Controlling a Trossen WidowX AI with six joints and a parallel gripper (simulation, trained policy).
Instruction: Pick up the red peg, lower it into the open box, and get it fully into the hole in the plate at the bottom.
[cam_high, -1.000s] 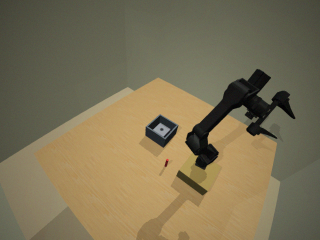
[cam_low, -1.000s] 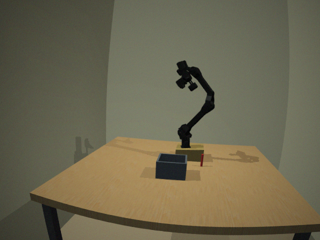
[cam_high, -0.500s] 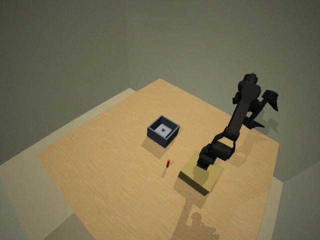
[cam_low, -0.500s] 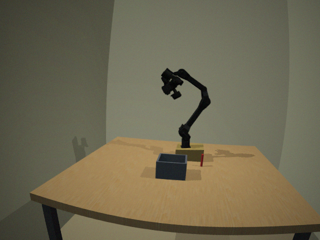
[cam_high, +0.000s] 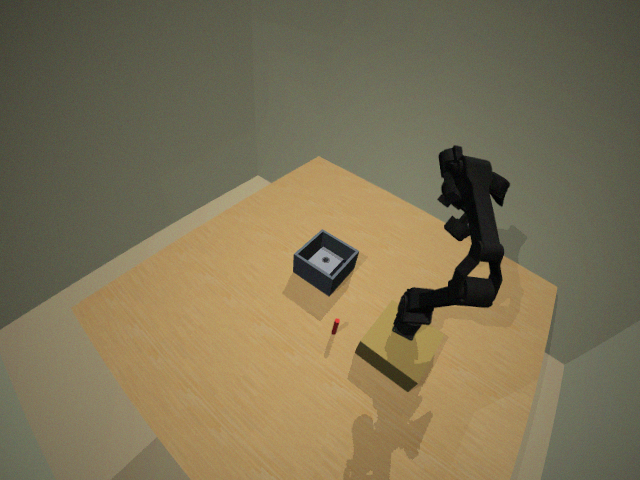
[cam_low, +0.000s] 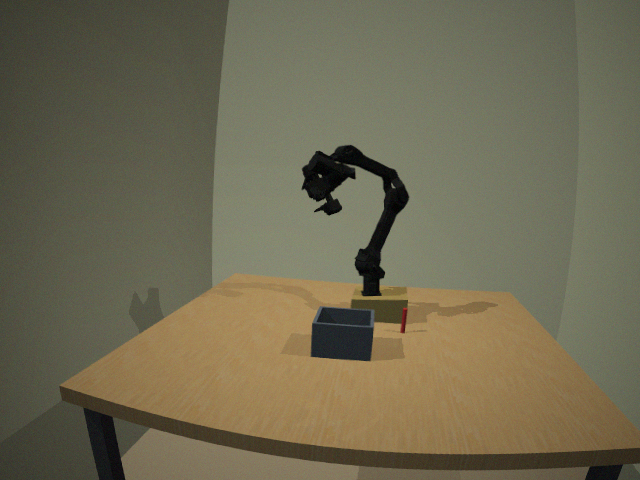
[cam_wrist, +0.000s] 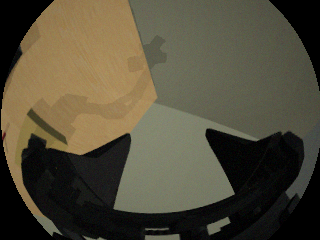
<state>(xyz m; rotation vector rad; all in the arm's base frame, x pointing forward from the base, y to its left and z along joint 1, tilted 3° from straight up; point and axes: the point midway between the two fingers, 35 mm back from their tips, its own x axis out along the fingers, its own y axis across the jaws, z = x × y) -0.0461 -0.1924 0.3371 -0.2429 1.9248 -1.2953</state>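
My gripper tip is now 260 mm short of the red peg, 310 mm to the right of it and 340 mm above it. The rest, counted from my gripper tip: grey plate 400 mm ahead, 110 mm to the left, 340 mm below; then blue-grey box 400 mm ahead, 110 mm to the left, 360 mm below.
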